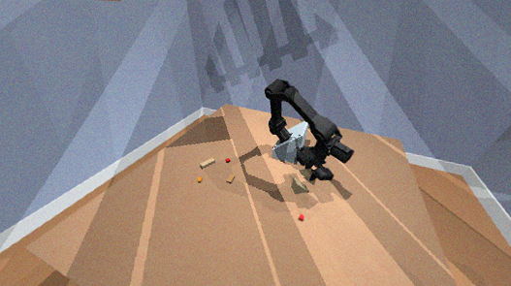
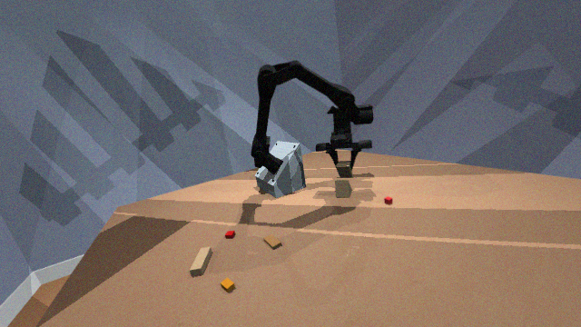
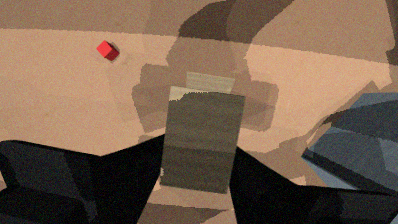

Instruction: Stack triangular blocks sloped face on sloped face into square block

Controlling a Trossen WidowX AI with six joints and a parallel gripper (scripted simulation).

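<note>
The triangular block is 60 mm below my gripper tip, 30 mm to the right of it and 20 mm ahead of it. Also, from my gripper tip: orange cube (460 mm to the right, 190 mm ahead, 70 mm below); small tan piece (330 mm to the right, 110 mm ahead, 80 mm below); tan bar (500 mm to the right, 80 mm ahead, 70 mm below).
</note>
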